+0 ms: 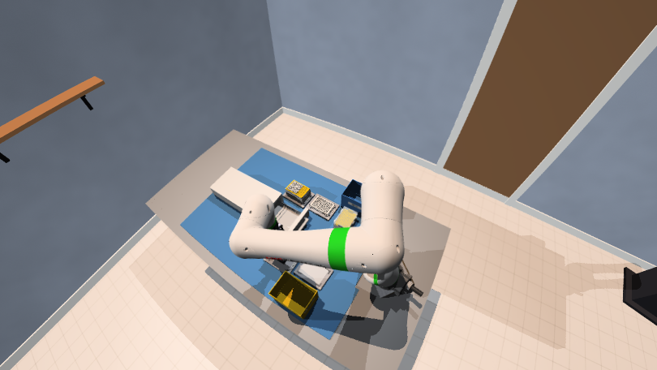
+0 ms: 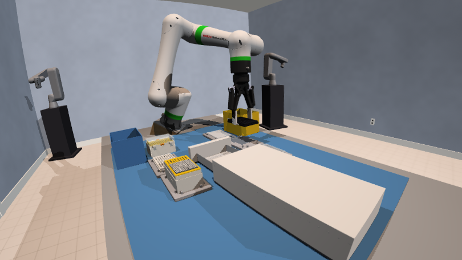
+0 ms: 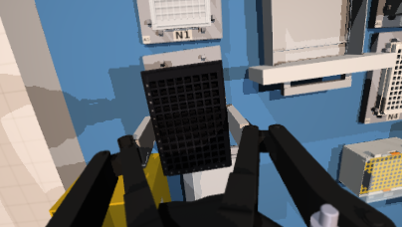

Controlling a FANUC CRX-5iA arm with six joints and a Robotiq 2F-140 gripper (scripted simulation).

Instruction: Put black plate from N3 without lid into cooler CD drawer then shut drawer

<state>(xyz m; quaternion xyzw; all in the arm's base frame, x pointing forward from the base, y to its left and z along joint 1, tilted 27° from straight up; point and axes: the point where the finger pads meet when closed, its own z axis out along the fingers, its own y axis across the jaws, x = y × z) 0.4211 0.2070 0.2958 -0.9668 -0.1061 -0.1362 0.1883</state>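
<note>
Right now my hand is 19 cm short of the drawer, 16 cm to the left of it and 11 cm above it. From my hand the other things lie so: nest N3: 13 cm below; yellow bin: 21 cm behind, 10 cm below, 8 cm to the left; black plate: 2 cm below.
</note>
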